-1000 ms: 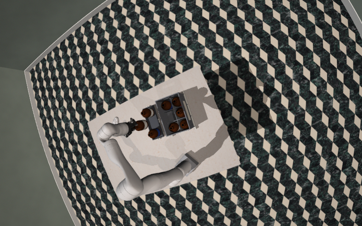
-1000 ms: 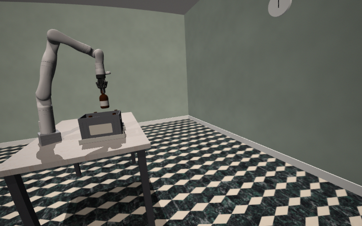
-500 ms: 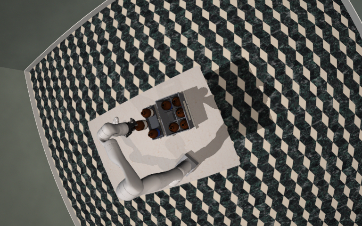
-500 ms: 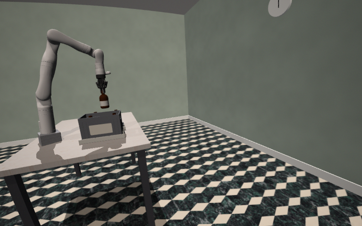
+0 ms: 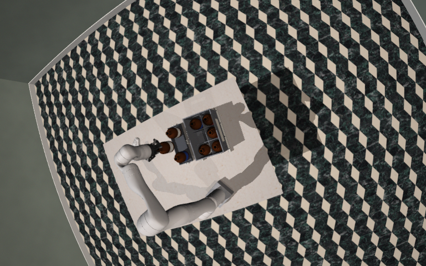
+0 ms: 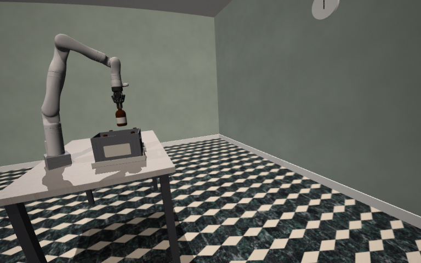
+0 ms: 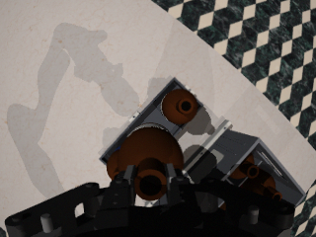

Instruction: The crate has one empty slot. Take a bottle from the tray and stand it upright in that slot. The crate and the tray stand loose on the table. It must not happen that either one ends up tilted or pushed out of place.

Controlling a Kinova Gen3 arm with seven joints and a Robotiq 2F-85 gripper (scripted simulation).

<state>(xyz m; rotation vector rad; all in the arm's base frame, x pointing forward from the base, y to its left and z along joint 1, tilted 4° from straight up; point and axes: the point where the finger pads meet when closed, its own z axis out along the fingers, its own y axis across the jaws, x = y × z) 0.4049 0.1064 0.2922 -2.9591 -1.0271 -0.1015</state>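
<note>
The brown bottle is 7 cm below my hand. Round my hand: grey tray (32 cm below); then grey crate (25 cm below, 22 cm to the right, 3 cm behind).
</note>
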